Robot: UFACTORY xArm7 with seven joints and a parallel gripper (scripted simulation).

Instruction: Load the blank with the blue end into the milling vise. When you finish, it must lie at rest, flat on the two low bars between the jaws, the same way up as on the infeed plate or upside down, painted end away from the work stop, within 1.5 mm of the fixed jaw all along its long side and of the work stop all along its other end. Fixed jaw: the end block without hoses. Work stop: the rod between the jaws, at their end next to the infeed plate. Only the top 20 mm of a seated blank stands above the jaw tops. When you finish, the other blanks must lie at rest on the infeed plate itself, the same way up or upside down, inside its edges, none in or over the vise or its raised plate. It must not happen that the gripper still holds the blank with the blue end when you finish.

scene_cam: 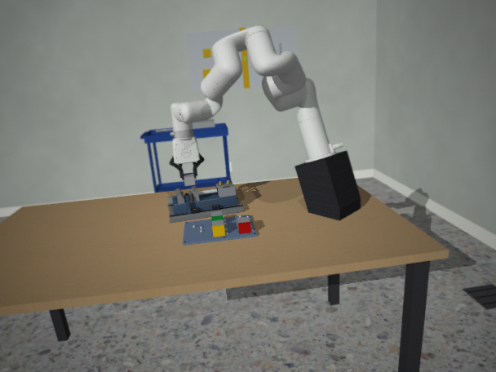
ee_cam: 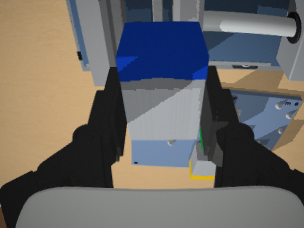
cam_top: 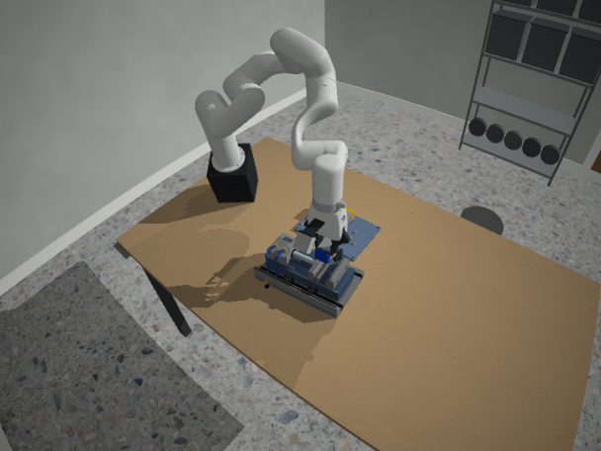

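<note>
Right now the moving jaw is 9 cm below my hand, 2 cm behind it and 1 cm to the right of it. Round my hand: black work stop rod (8 cm below, 4 cm to the left, 1 cm ahead); then blue-ended blank (2 cm below); then fixed jaw (9 cm below, 5 cm ahead).
</note>
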